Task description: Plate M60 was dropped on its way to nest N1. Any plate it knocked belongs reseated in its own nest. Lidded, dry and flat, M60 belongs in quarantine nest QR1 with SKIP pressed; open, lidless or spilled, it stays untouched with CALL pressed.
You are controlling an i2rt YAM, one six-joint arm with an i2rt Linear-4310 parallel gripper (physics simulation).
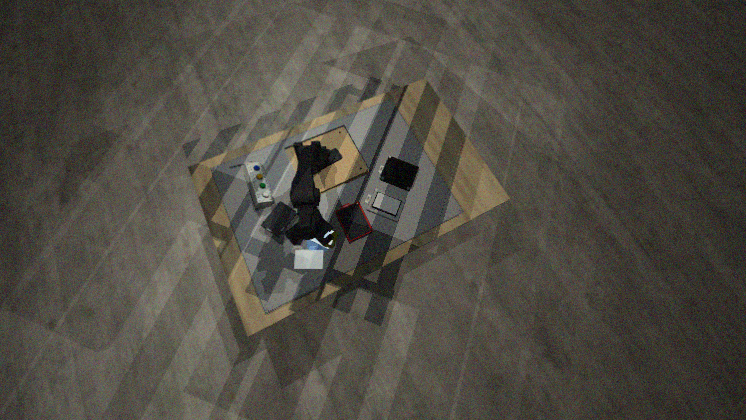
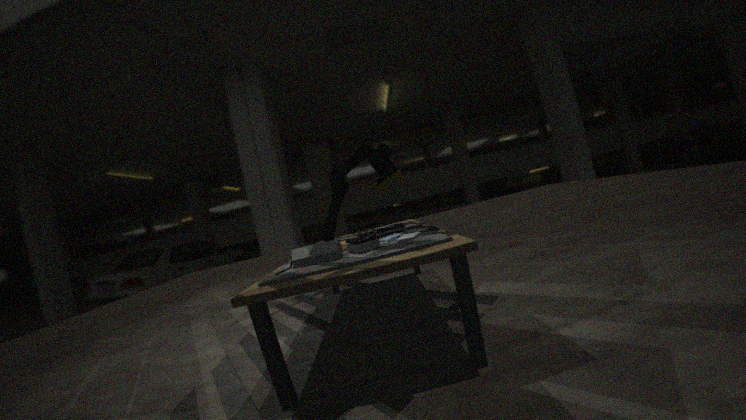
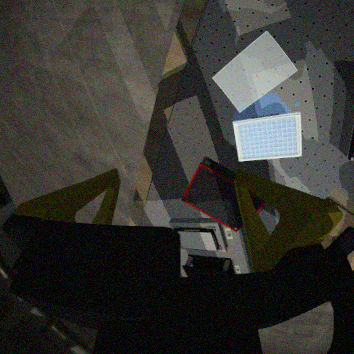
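Seen in the pictures: gripper, fingertip midpoint: (image 1: 325,240) (image 2: 396,188) (image 3: 176,174); arm's base, origin of the base link: (image 3: 332,253).
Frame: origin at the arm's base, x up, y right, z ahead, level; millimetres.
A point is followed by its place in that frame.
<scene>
A white-framed plate (image 3: 268,137) @(y 211, x 9, z 326 mm) with pale blue wells lies lidless on the mat; a blue spill (image 3: 272,103) @(y 273, x 1, z 344 mm) (image 1: 314,244) @(y 257, x 1, z 349 mm) spreads beside it. A pale lid (image 3: 255,71) @(y 316, x 8, z 392 mm) (image 1: 308,259) @(y 315, x 8, z 396 mm) lies apart on the spill's other side. My gripper (image 3: 176,174) @(y 214, x 245, z 417 mm) (image 2: 388,178) @(y 214, x 245, z 417 mm) is open and empty, high above the table. A red-outlined nest (image 1: 361,235) @(y 56, x 40, z 441 mm) (image 3: 192,181) @(y 66, x 40, z 438 mm) is dark inside. A light plate (image 1: 386,203) @(y -135, x 36, z 375 mm) (image 3: 197,239) @(y -126, x 36, z 370 mm) with a dark rim looks slightly skewed on its grey nest. A black plate or block (image 1: 399,172) @(y -280, x 58, z 280 mm) is beside it. Labels are unreadable.
A button box (image 1: 252,186) @(y 357, x 81, z -24 mm) with blue, yellow, green and white buttons stands near the table's left side. A dark box (image 1: 280,219) @(y 327, x 55, z 177 mm) stands beside the arm. The arm (image 1: 305,185) @(y 187, x 503, z 301 mm) rises from a wooden board (image 1: 347,153) @(y -134, x 5, z 25 mm) and covers part of the table (image 1: 482,194) @(y -613, x -13, z 600 mm).
</scene>
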